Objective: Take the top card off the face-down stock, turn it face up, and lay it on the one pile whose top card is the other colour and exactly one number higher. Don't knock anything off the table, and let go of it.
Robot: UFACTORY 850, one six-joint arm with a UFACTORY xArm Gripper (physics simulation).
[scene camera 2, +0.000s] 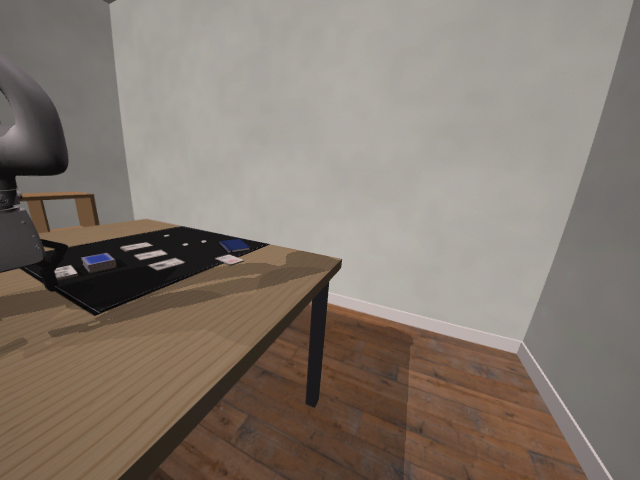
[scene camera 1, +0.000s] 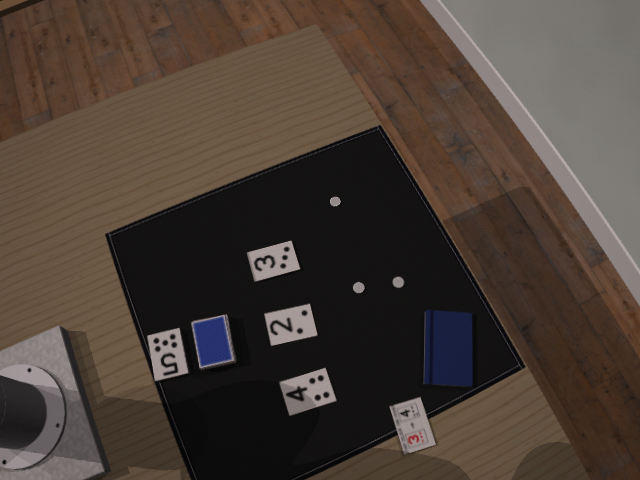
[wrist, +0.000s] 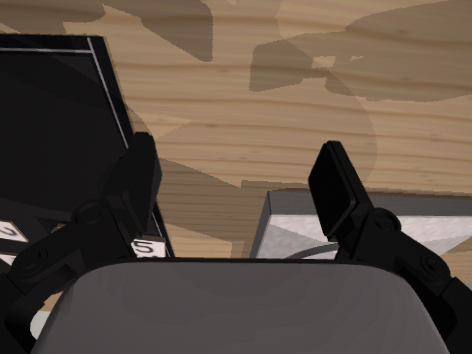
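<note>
The face-down stock (scene camera 1: 212,341) (scene camera 2: 98,260) is a blue-backed stack on the black mat (scene camera 1: 217,248) (scene camera 2: 103,302) (wrist: 50,125). Beyond it lie three face-up cards with black numbers: a 3 (scene camera 1: 272,260) (scene camera 2: 136,246), a 2 (scene camera 1: 290,324) (scene camera 2: 150,254) and a 4 (scene camera 1: 307,391) (scene camera 2: 166,264). A black 5 (scene camera 1: 167,354) (scene camera 2: 66,271) (wrist: 150,247) lies beside the stock at the mat's edge. My gripper (wrist: 238,157) is open and empty, above the table between the mat corner and the robot base. In the scene camera 2 view it shows partly, at the left edge.
A dark blue box or book (scene camera 1: 448,348) (scene camera 2: 234,245) lies near the mat's far corner. An example card (scene camera 1: 412,425) (scene camera 2: 229,259) with a red 3 and black 4 overlaps the mat's edge. Three white discs are on the mat. The grey base plate (scene camera 1: 82,413) (wrist: 370,204) is beside the mat.
</note>
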